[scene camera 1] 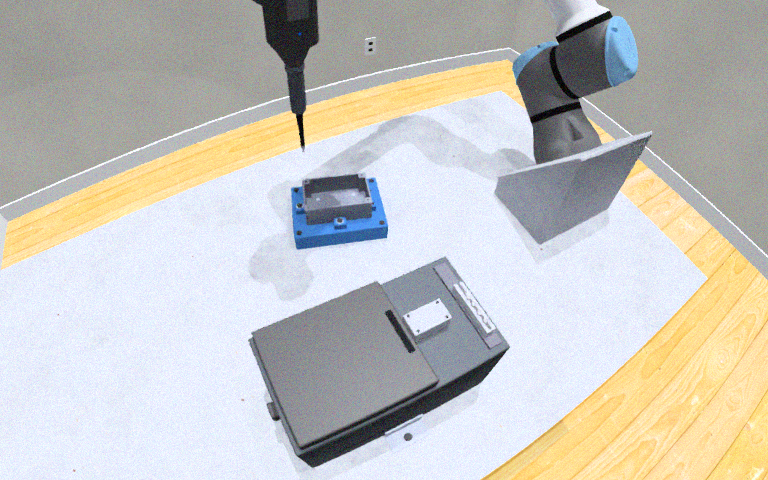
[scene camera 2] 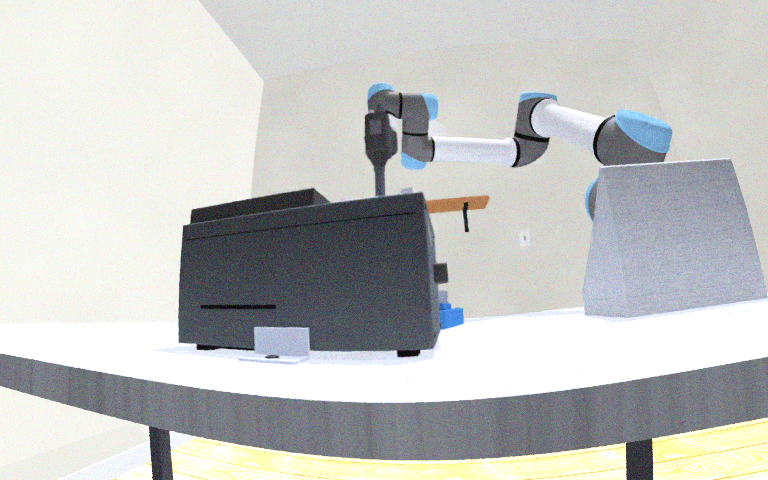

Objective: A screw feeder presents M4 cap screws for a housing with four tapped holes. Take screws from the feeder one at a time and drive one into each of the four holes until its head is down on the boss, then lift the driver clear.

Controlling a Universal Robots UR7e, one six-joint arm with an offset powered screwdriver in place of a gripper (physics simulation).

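Observation:
My gripper, a screwdriver (scene camera 1: pixel 303 150), points down above the rear left corner of the housing, clear of it. A small pale piece that looks like a screw shows at its bit tip. In scene camera 2 the bit is hidden behind the feeder. The grey open-topped housing (scene camera 1: pixel 338 212) sits in a blue fixture (scene camera 1: pixel 342 236) (scene camera 2: pixel 451 318); its corner holes are too small to tell whether screws sit in them. The dark screw feeder (scene camera 1: pixel 339 362) (scene camera 2: pixel 305 277) stands in front, with a pale slotted rail (scene camera 1: pixel 474 308) on its right end.
A white block (scene camera 1: pixel 427 316) with small corner holes lies on the feeder top. A slanted grey panel (scene camera 1: pixel 572 192) (scene camera 2: pixel 679 237) stands at the right near the arm's base. A small bracket (scene camera 1: pixel 407 434) (scene camera 2: pixel 282 341) stands beside the feeder's front side.

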